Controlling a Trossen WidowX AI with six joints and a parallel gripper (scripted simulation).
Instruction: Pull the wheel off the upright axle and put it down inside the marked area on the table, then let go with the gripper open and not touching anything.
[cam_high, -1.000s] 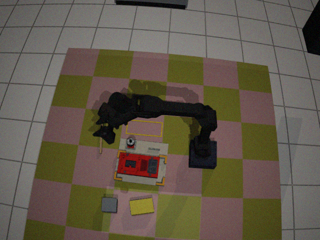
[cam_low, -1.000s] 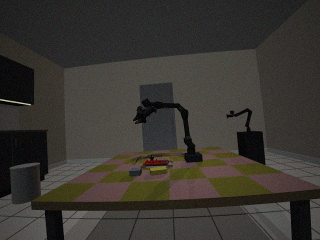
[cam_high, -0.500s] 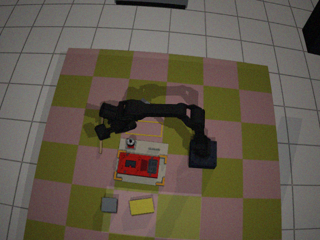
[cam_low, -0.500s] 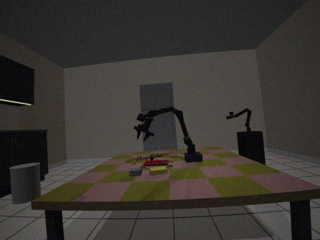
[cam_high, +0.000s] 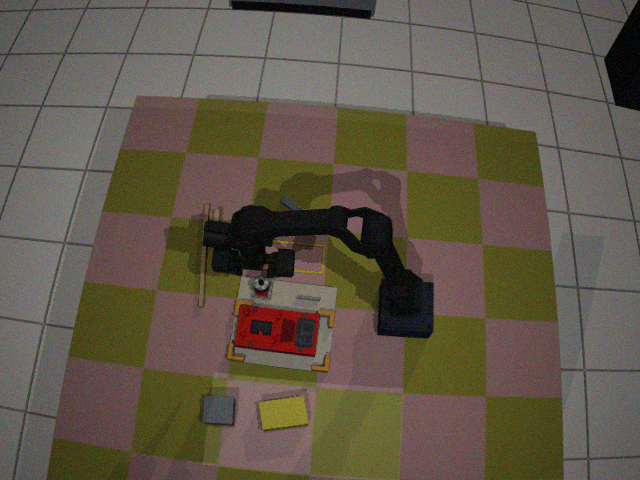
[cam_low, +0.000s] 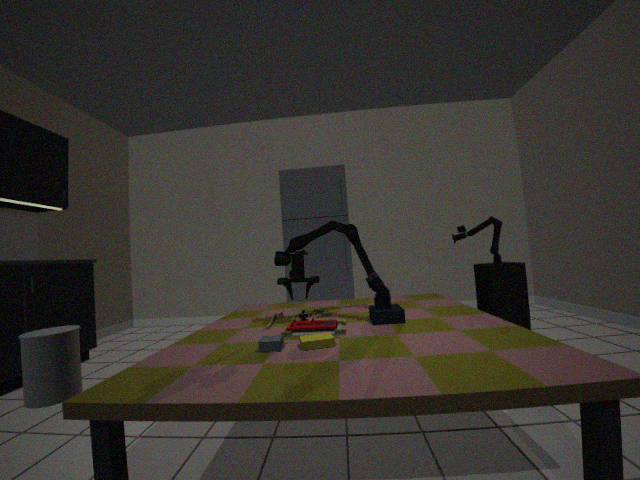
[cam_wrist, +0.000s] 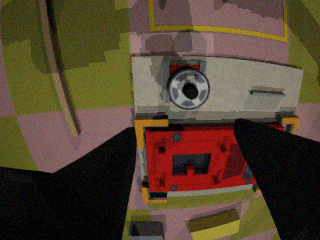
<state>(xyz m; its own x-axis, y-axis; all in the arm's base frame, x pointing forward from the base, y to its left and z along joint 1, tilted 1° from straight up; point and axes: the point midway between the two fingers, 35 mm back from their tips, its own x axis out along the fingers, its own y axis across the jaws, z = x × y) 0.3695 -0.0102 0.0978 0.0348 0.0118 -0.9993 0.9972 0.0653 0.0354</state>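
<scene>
Now: the grey wheel 1 cm behind my gripper tip, 1 cm to the right of it and 7 cm below it. The rest, counted from my gripper tip: yellow block: 11 cm behind, 31 cm to the left, 10 cm below; then wooden stick: 16 cm ahead, 9 cm to the right, 11 cm below.
</scene>
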